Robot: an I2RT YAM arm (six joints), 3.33 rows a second.
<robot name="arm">
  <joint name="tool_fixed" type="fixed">
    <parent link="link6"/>
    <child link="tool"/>
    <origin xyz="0 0 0" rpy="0 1.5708 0"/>
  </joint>
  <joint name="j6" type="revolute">
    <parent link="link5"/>
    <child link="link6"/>
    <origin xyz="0.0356 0 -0.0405"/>
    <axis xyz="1 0 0"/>
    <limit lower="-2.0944" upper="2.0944"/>
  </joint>
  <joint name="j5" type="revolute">
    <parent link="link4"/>
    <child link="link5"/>
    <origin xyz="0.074 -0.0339 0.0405"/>
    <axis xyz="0 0 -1"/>
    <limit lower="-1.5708" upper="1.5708"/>
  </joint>
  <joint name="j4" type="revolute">
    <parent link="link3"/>
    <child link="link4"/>
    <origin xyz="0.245 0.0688 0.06"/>
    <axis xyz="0 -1 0"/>
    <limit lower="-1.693" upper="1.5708"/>
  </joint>
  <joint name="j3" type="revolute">
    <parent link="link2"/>
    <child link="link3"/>
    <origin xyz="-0.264 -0.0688 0"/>
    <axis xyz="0 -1 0"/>
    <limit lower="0" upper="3.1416"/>
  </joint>
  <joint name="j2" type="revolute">
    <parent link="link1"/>
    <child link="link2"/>
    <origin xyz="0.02 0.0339 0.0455"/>
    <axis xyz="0 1 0"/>
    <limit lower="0" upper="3.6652"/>
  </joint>
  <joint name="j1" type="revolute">
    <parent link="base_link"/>
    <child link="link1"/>
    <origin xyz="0 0 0.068"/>
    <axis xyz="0 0 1"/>
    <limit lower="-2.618" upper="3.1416"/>
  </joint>
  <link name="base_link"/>
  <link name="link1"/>
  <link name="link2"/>
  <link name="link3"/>
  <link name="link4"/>
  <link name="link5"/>
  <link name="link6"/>
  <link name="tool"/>
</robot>
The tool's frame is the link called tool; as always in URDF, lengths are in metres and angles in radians.
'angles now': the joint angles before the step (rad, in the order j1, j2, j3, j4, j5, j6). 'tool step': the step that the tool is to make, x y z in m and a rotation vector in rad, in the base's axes. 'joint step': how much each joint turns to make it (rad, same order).
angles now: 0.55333, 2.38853, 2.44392, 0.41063, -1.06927, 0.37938
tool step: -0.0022, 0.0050, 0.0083, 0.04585, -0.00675, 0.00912
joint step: 0.01069, 0.04251, 0.08290, 0.04333, 0.01855, 0.06154
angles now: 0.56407, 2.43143, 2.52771, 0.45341, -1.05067, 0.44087
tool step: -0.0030, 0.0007, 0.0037, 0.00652, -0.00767, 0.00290
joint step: 0.00417, -0.00540, 0.00194, 0.00352, 0.00181, 0.00103
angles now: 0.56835, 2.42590, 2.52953, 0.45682, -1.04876, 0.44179
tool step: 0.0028, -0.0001, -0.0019, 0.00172, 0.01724, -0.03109
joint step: -0.00193, 0.00123, 0.00011, -0.02266, 0.03047, -0.01184
